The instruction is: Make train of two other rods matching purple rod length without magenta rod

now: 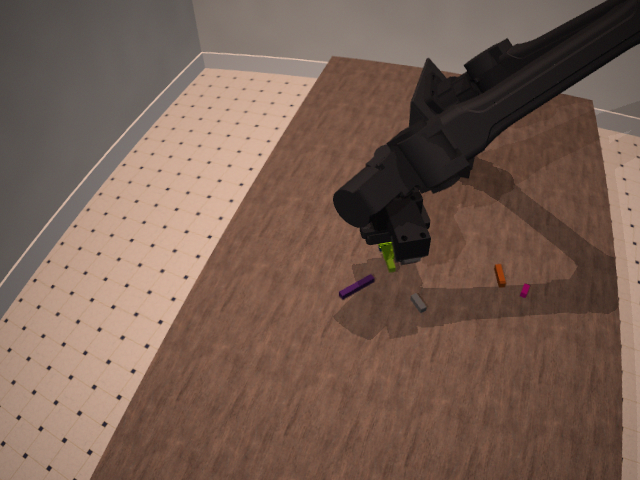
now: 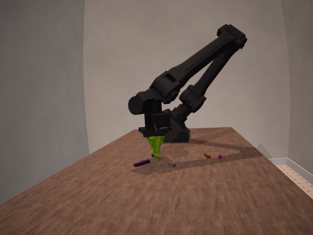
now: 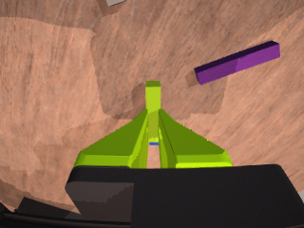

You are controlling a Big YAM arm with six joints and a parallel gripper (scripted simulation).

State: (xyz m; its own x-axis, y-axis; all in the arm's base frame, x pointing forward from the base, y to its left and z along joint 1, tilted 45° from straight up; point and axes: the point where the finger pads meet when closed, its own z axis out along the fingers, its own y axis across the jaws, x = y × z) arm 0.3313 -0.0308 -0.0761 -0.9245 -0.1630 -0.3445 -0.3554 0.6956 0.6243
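Right now my hand is 1 cm above the lime rod. Round my hand: grey rod (7 cm ahead, 6 cm to the left, 2 cm below); then blue rod (3 cm behind, 1 cm to the right, 2 cm below); then purple rod (6 cm ahead, 4 cm to the right, 2 cm below).
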